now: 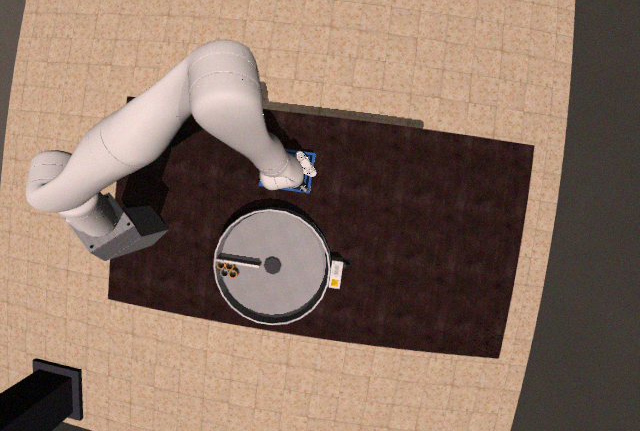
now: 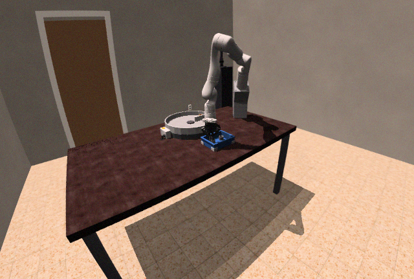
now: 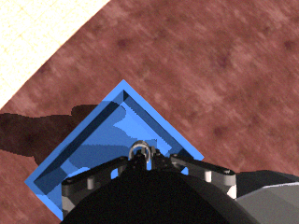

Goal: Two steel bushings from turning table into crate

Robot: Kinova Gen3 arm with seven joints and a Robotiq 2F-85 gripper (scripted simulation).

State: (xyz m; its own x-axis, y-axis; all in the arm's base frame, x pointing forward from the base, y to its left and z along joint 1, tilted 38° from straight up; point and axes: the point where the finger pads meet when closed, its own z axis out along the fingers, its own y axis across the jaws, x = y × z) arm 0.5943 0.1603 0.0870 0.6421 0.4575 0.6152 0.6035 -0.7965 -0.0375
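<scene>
Right now my hand is 4 cm past the blue crate, 2 cm to the right of it and 2 cm above it. Also, from my hand: round grey turning table: 33 cm to the right, 6 cm behind, 1 cm above.
</scene>
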